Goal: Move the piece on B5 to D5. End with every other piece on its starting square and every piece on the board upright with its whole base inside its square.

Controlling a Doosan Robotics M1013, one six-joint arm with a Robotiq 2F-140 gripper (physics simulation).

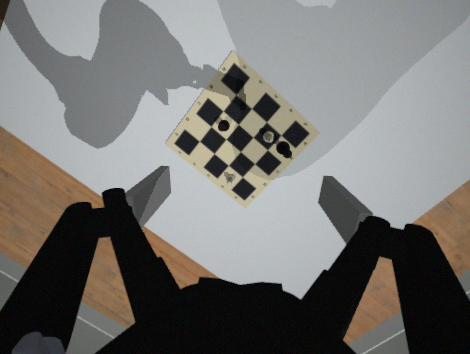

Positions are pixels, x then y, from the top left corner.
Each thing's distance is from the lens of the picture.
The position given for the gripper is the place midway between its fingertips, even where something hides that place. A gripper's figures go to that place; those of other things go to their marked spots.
gripper (244, 184): 20 cm
chessboard (237, 93): 42 cm
